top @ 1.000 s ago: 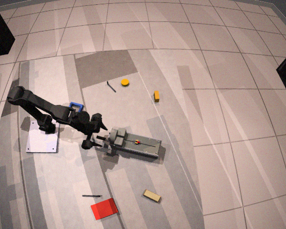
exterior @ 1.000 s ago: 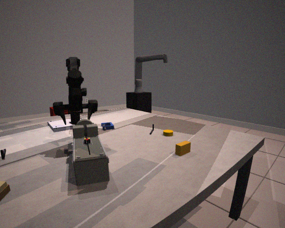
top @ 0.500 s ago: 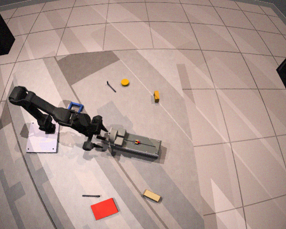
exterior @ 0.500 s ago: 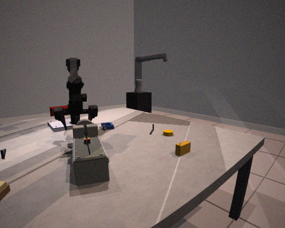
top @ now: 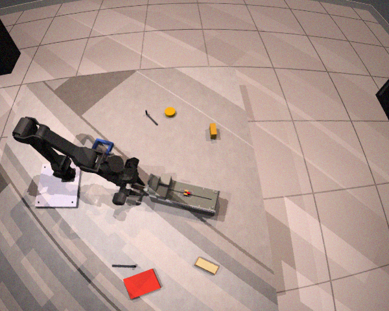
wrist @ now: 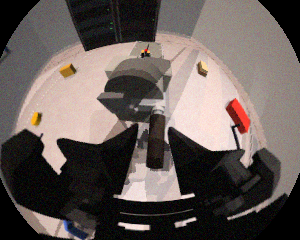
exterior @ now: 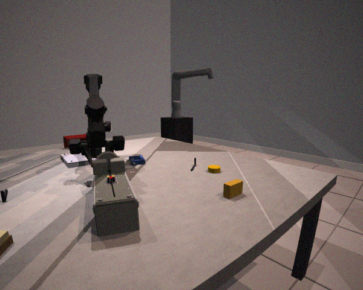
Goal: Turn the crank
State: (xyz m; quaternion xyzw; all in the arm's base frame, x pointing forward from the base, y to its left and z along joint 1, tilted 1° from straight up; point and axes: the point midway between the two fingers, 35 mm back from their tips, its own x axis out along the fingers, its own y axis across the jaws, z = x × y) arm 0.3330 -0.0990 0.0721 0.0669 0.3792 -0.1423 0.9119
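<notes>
Now: the dark crank handle 2 cm behind my gripper tip and 2 cm above it. Round my gripper tip: blue block: 19 cm behind, 25 cm to the left, 6 cm below; red plate: 3 cm behind, 36 cm to the right, 6 cm below; red pointer: 17 cm ahead, 3 cm to the right, 1 cm above.
</notes>
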